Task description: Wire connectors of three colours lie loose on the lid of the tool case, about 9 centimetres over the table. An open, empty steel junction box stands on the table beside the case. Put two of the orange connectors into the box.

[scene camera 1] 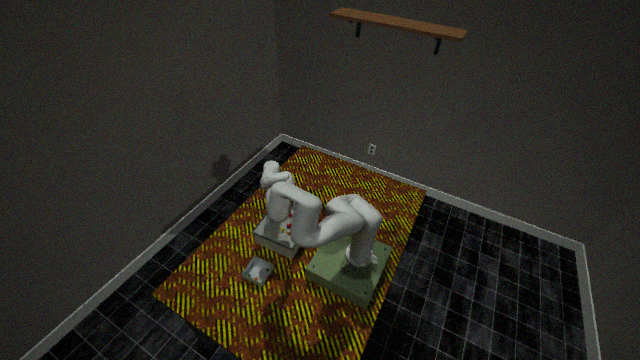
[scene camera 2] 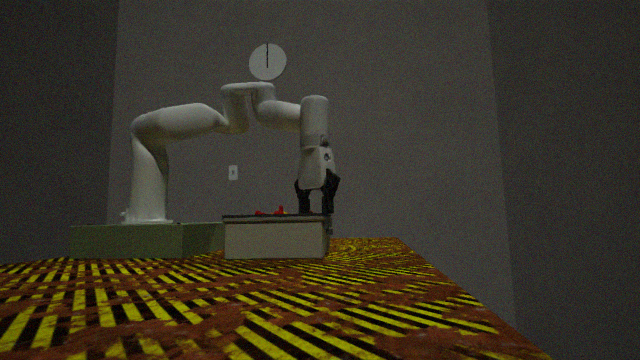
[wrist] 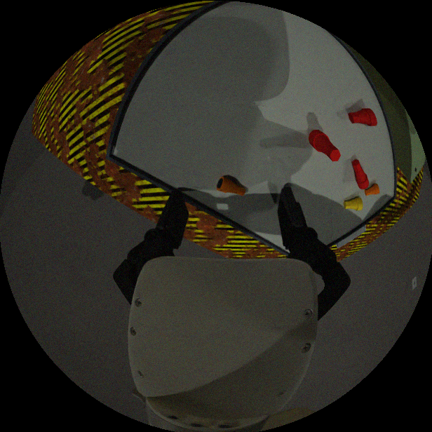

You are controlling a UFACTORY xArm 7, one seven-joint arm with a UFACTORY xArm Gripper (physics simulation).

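Places are measured from the arm's base along level axes (x up, y ahead, z left), in metres.
Pixels of known places: arm's base, origin of the base link: (scene camera 1: 359, 254) (scene camera 2: 147, 224).
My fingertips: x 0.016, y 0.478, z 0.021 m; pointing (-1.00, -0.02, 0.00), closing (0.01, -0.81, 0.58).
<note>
For each thing: its top centre in the pictures, then the offset to it from my fingertips. Level surfaces: height alone.
- steel junction box, middle of its top: (scene camera 1: 257, 268) dx -0.058, dy -0.132, dz +0.287 m
- small orange thing, middle of its top: (scene camera 1: 255, 279) dx -0.082, dy -0.150, dz +0.323 m
- tool case, middle of its top: (scene camera 2: 287, 214) (scene camera 1: 286, 217) dx -0.001, dy -0.080, dz +0.016 m
- table, its level: dx -0.096 m
My gripper (scene camera 2: 316, 212) (wrist: 230, 199) is open and empty, its fingertips low at the lid's far edge. An orange connector (wrist: 231, 185) lies on its side on the lid (wrist: 310, 75), between the fingertips as the wrist view shows it. A second orange connector (wrist: 372, 189) lies near a lid corner, beside a yellow connector (wrist: 353, 203). Three red connectors (wrist: 363, 117) (wrist: 324, 145) (wrist: 360, 174) lie nearby; one of them looks upright. The steel junction box (scene camera 1: 267, 276) stands beside the case, with a small orange thing (scene camera 1: 256, 279) inside. The arm hides the gripper in scene camera 1.
The tool case (scene camera 1: 272, 244) (scene camera 2: 275, 240) stands on the table (scene camera 1: 220, 305) (scene camera 2: 210, 310), with its raised dark lid rim around the connectors. The arm's green base block (scene camera 1: 330, 272) (scene camera 2: 127, 241) is on the other side of the case. A wall shelf (scene camera 1: 400, 22) hangs far behind.
</note>
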